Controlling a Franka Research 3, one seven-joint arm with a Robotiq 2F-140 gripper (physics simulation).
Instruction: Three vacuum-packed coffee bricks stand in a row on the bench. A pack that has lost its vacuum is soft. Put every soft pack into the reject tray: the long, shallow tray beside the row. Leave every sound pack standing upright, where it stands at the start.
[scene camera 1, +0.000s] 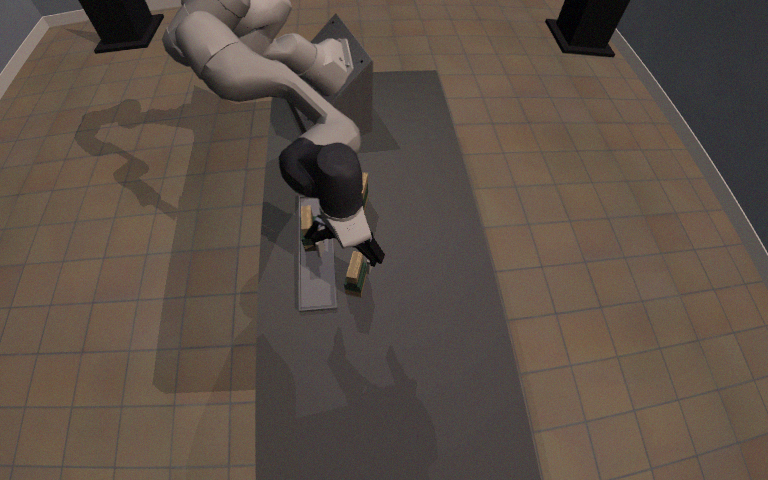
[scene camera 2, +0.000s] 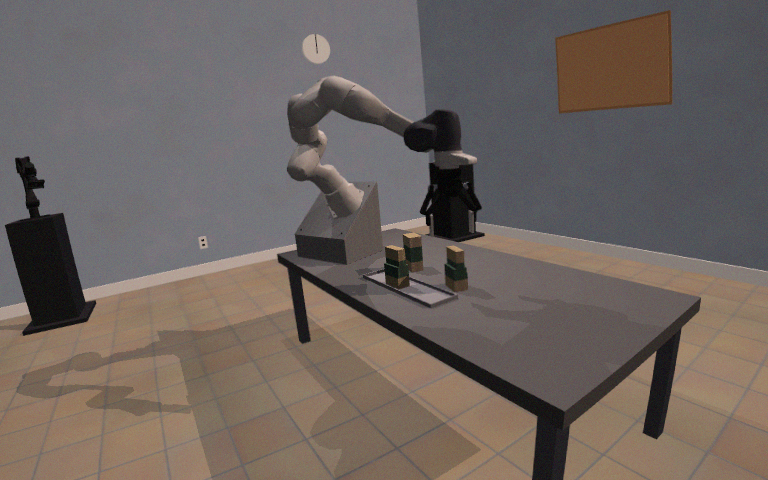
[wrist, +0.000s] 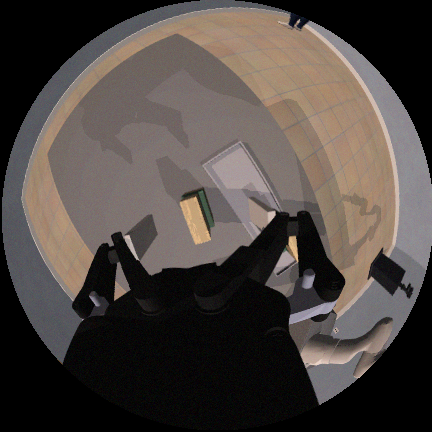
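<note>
The front coffee pack (scene camera 1: 355, 274) (scene camera 2: 455, 270) (wrist: 196, 220), tan with a green band, stands upright on the bench beside the tray. Another pack (scene camera 1: 306, 219) (scene camera 2: 396, 267) (wrist: 293, 246) stands upright in the long grey reject tray (scene camera 1: 317, 291) (scene camera 2: 434, 295) (wrist: 234, 172); a finger hides much of it in the wrist view. The third pack (scene camera 1: 365, 189) (scene camera 2: 412, 251) stands upright at the back, partly hidden by the arm in scene camera 1. My gripper (scene camera 1: 344, 255) (scene camera 2: 451, 224) (wrist: 199, 216) is wide open and empty, above the front pack, with its fingers on either side of it in the wrist view.
The dark bench (scene camera 1: 430, 339) (scene camera 2: 594, 333) carries the packs and the tray. The arm's grey slanted base (scene camera 1: 359, 84) (scene camera 2: 362, 226) stands at its back end. The pack in the tray stands close to one finger in scene camera 1.
</note>
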